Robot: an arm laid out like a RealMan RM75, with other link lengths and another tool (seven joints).
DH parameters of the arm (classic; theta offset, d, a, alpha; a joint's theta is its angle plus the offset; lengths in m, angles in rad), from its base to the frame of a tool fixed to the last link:
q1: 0 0.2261 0 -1.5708
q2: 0 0 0 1.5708
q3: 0 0.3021 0 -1.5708
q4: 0 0 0 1.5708
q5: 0 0.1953 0 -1.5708
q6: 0 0 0 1.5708
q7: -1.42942 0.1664 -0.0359 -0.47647
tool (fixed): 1.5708 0.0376 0 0
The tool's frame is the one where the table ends.
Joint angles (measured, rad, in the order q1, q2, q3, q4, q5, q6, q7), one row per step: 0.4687 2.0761 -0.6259 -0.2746 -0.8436 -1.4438 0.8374; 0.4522 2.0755 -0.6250 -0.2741 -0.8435 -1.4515 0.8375; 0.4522 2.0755 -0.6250 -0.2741 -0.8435 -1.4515 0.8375; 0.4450 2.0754 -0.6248 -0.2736 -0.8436 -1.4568 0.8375; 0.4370 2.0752 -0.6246 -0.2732 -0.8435 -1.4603 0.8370; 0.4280 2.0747 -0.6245 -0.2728 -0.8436 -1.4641 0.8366; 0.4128 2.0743 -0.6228 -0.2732 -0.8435 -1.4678 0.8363; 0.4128 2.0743 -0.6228 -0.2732 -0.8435 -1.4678 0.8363; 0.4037 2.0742 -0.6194 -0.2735 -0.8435 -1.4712 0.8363; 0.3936 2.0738 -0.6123 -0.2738 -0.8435 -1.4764 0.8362; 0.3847 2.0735 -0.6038 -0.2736 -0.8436 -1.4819 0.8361; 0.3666 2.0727 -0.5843 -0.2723 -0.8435 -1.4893 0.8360; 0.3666 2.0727 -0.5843 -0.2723 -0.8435 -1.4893 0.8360; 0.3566 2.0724 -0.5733 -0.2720 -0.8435 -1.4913 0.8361; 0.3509 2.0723 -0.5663 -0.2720 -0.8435 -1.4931 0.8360
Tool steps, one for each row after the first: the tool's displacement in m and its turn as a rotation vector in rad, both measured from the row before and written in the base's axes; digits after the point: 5 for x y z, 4 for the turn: 0.00556 -0.00530 0.00079 0.0031 0.0004 -0.0099; 0.00000 0.00000 0.00000 0.0000 0.0000 0.0000; 0.00206 -0.00259 0.00026 0.0015 0.0003 -0.0025; 0.00267 -0.00260 0.00025 0.0014 -0.0002 -0.0051; 0.00301 -0.00292 0.00033 0.0013 -0.0005 -0.0057; 0.00544 -0.00464 0.00080 0.0031 -0.0002 -0.0124; 0.00000 0.00000 0.00000 0.0000 0.0000 0.0000; 0.00326 -0.00291 0.00097 0.0040 0.0009 -0.0074; 0.00379 -0.00334 0.00194 0.0078 0.0017 -0.0085; 0.00345 -0.00308 0.00208 0.0086 0.0025 -0.0079; 0.00795 -0.00604 0.00444 0.0180 0.0061 -0.0212; 0.00000 0.00000 0.00000 0.0000 0.0000 0.0000; 0.00465 -0.00323 0.00239 0.0096 0.0033 -0.0135; 0.00258 -0.00193 0.00154 0.0064 0.0018 -0.0074
